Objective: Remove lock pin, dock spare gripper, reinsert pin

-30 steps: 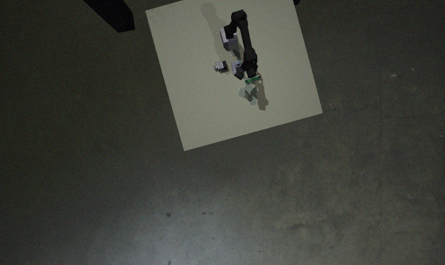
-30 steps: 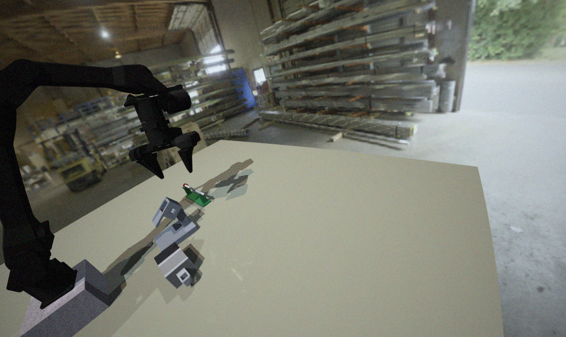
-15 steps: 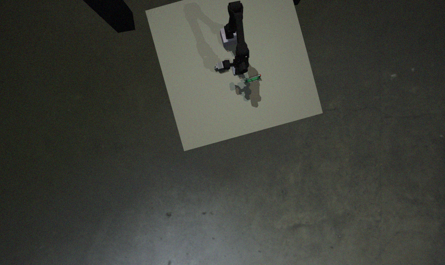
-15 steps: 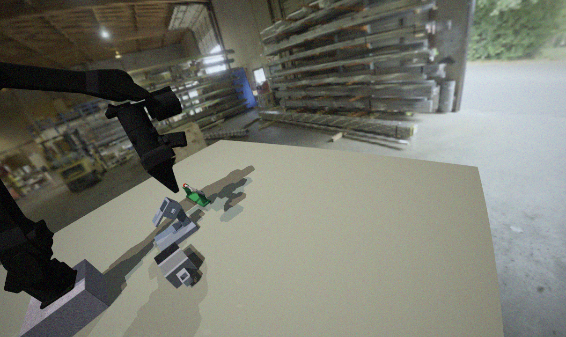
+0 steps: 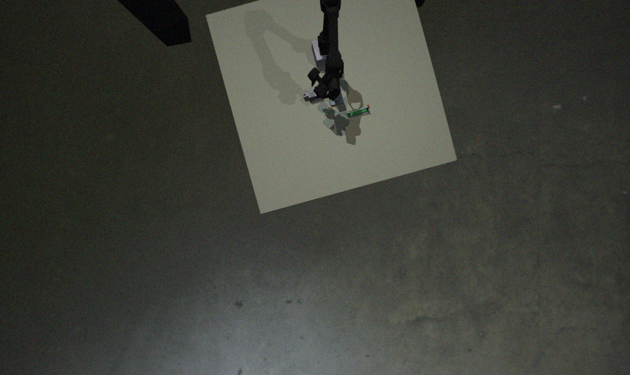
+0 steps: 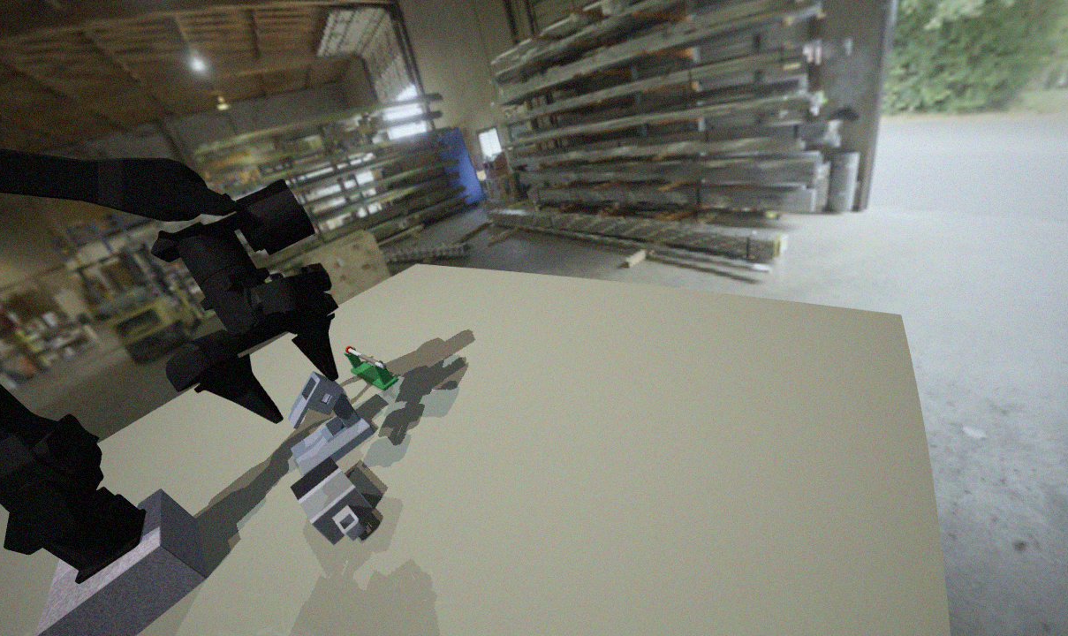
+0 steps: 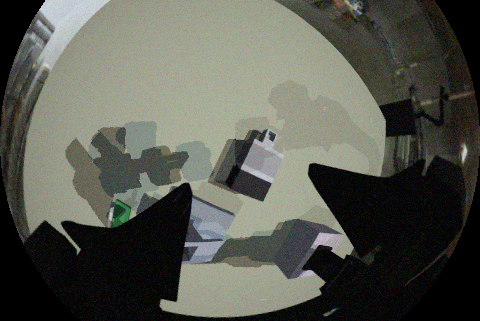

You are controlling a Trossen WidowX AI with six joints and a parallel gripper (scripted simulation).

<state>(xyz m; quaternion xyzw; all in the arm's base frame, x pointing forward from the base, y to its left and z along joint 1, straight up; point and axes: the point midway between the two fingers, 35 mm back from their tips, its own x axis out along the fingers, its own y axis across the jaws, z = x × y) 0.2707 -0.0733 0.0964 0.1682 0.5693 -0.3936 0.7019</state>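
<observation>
Now: the dark grey spare gripper 4 cm behind my gripper tip, 3 cm to the right of it and 12 cm below it. Round my gripper tip: green cradle: 10 cm ahead, 24 cm to the left, 12 cm below; then mount: 12 cm to the left, 9 cm below.
</observation>
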